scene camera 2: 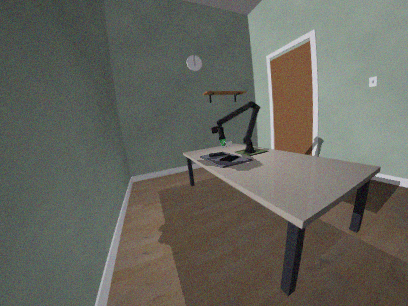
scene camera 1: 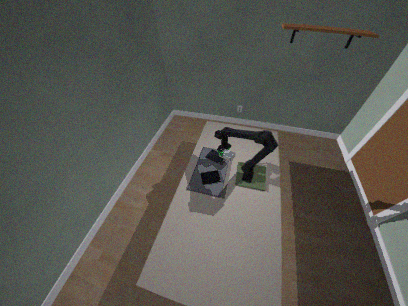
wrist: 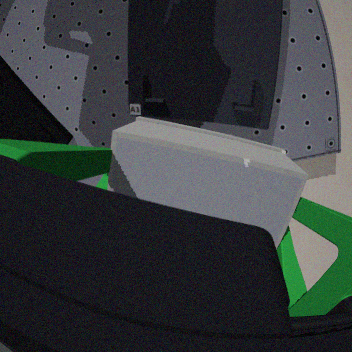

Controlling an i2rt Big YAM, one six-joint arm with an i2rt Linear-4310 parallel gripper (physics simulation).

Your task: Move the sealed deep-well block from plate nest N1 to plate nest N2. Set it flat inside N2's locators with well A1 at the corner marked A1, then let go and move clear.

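Pixels of known places: gripper, fingertip midpoint: (scene camera 2: 223, 145) (scene camera 1: 223, 153) (wrist: 201, 180); arm's base, link origin: (scene camera 2: 249, 151) (scene camera 1: 247, 176).
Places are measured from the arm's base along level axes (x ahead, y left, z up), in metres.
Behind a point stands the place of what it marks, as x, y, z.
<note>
My gripper (scene camera 1: 223, 152) @[0.274, -0.092, 0.096] (scene camera 2: 223, 142) @[0.274, -0.092, 0.096] (wrist: 201, 180) @[0.274, -0.092, 0.096] is shut on the sealed deep-well block (wrist: 210, 172) @[0.291, -0.099, 0.118], a pale grey box between the green fingers. It holds the block above the perforated plate, near the far dark nest (scene camera 1: 215, 156) @[0.359, -0.093, 0.012] (scene camera 2: 217, 154) @[0.360, -0.065, 0.012]. In the wrist view a dark nest (wrist: 175, 60) @[0.332, -0.072, 0.013] lies just beyond the block, with a small A1 tag (wrist: 135, 109) @[0.296, -0.031, 0.013] at its near left corner. The other dark nest (scene camera 1: 210, 177) @[0.305, 0.156, 0.013] (scene camera 2: 229, 158) @[0.314, 0.161, 0.008] also shows in part at the left of the wrist view (wrist: 25, 110) @[0.321, 0.105, 0.013]. No N1 or N2 label is readable. The block's well A1 is not readable.
Both nests stand on a grey perforated plate (scene camera 1: 193, 186) @[0.407, 0.296, 0.001] (wrist: 307, 75) @[0.315, -0.183, 0.001] on the pale table (scene camera 1: 225, 240) @[-0.001, 0.586, -0.012] (scene camera 2: 300, 182) @[0.166, 0.834, -0.012]. The arm's base stands on a green mat (scene camera 1: 257, 185) @[-0.103, 0.060, 0.000] beside the plate. A wooden shelf (scene camera 1: 330, 30) (scene camera 2: 225, 93) is on the wall.
</note>
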